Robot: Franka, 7 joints.
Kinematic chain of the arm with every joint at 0, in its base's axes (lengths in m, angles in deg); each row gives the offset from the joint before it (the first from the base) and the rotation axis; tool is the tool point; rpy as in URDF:
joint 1: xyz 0 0 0.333 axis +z
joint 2: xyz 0 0 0 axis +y
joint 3: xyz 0 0 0.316 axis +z
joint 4: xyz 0.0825 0 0 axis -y
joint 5: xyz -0.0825 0 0.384 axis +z
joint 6: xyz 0 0 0 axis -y
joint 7: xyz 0.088 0 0 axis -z
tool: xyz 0 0 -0.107 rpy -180 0 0
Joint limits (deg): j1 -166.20..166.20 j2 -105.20..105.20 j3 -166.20..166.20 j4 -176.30..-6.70 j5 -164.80..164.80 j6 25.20..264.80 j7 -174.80..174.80
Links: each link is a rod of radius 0.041 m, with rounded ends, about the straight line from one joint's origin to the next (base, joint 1, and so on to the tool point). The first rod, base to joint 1, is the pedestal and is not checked.
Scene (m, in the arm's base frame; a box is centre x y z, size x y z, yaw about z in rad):
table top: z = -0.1
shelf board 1: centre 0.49 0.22 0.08 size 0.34 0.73 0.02 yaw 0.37
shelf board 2: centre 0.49 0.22 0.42 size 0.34 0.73 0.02 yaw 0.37
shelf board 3: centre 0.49 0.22 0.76 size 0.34 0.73 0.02 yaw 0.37
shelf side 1: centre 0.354 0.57 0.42 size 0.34 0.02 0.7 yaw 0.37
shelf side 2: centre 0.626 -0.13 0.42 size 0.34 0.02 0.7 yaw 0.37
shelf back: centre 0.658 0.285 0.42 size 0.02 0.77 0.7 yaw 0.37
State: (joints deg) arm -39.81 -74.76 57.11 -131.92 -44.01 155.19 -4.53
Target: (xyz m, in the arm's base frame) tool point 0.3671 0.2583 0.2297
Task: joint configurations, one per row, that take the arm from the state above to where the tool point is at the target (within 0.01 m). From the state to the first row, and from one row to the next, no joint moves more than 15 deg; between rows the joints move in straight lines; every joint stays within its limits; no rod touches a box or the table.
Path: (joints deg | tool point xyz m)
1: -54.45 -66.48 44.19 -145.91 -42.00 155.24 -7.41 | 0.3771 0.0560 0.6014
2: -69.09 -58.20 31.27 -159.89 -39.99 155.29 -10.29 | 0.2908 -0.1783 0.5170
3: -78.99 -63.16 43.77 -165.36 -45.55 150.62 -8.31 | 0.2689 -0.1928 0.4489
4: -88.88 -68.11 56.27 -170.83 -51.11 145.95 -6.32 | 0.2221 -0.2169 0.3878
5: -98.77 -73.07 68.77 -176.30 -56.66 141.28 -4.34 | 0.1520 -0.2380 0.3426
6: -86.86 -73.41 75.91 -169.06 -54.35 145.92 -4.39 | 0.2743 -0.1730 0.3350
7: -74.95 -73.75 83.05 -161.81 -52.04 150.56 -4.44 | 0.3641 -0.0557 0.3127
8: -63.03 -74.09 90.20 -154.57 -49.73 155.20 -4.48 | 0.3994 0.0967 0.2767
9: -51.12 -74.42 97.34 -147.32 -47.41 159.84 -4.53 | 0.3671 0.2583 0.2297

